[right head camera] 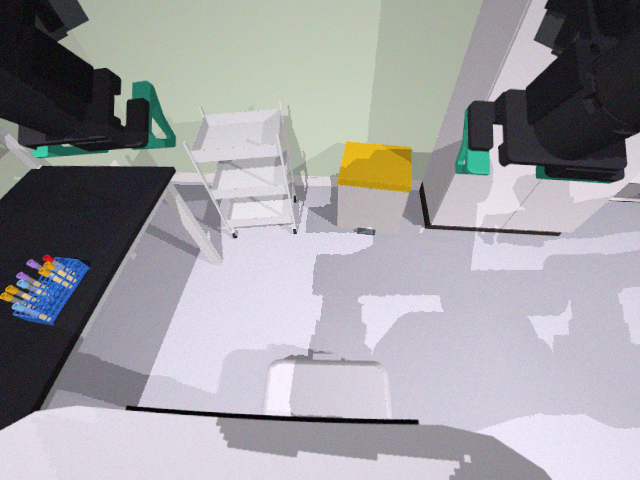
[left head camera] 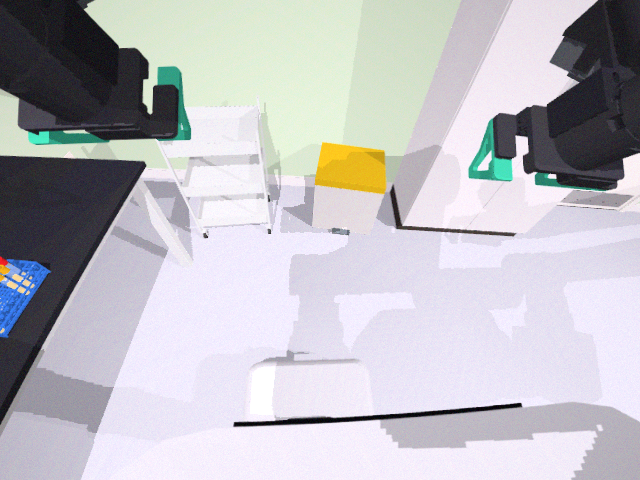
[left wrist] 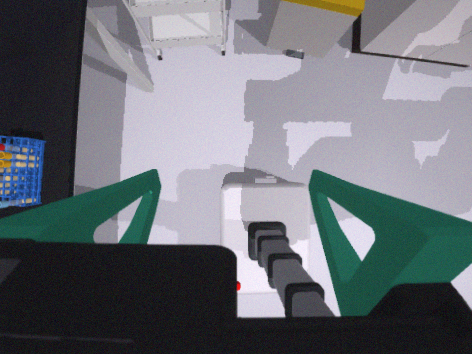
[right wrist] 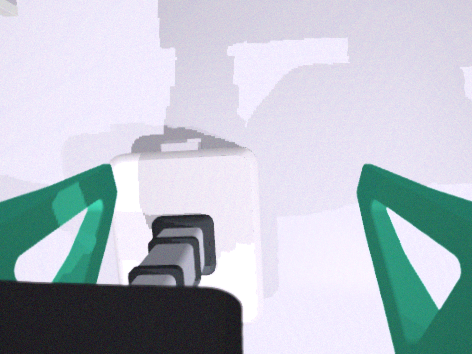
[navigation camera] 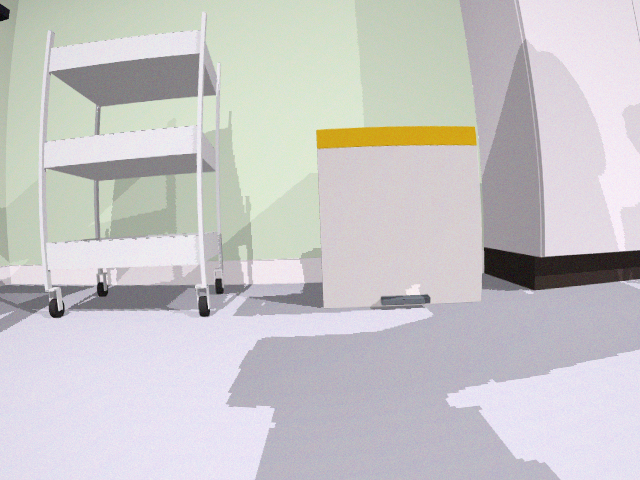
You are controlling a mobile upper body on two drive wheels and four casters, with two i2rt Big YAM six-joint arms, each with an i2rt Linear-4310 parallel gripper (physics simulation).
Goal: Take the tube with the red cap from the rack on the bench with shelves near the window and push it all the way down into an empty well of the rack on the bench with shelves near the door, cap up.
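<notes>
A blue rack with several tubes stands on the black bench top at the left. The tube with the red cap stands in it at the end farther from me, beside purple and orange caps. My left gripper is open and empty, high above the floor and to the right of the rack in the left wrist view. My right gripper is open and empty, far from the rack. A second rack does not show.
A white three-shelf cart stands by the green wall. Right of it is a white bin with a yellow lid. A tall white cabinet stands farther right. A white bench leg reaches the floor.
</notes>
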